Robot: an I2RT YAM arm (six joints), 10 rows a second.
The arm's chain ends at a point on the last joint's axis. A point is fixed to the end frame.
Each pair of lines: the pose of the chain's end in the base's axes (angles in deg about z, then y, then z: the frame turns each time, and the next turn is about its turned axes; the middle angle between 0 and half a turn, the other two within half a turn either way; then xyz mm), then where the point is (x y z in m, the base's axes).
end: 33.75 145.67 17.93 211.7 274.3 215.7
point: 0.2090 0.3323 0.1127
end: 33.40 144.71 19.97 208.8 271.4 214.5
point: 0.2085 0.3321 0.1130
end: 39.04 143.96 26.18 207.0 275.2 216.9
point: 0.2034 0.3417 0.1192
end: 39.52 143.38 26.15 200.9 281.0 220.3
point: 0.1975 0.3481 0.1230
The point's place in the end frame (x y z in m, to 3 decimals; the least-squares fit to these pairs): 0.047 0.037 0.102
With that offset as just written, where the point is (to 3 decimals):
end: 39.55 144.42 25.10 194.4 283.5 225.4
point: 0.189 0.349 0.127
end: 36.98 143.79 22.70 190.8 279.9 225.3
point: 0.189 0.344 0.126
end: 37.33 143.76 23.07 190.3 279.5 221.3
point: 0.188 0.344 0.122
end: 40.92 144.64 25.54 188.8 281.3 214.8
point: 0.182 0.346 0.116
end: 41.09 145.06 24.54 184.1 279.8 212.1
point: 0.176 0.344 0.113
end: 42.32 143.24 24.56 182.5 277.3 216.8
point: 0.176 0.343 0.119
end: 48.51 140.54 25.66 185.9 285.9 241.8
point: 0.175 0.355 0.146
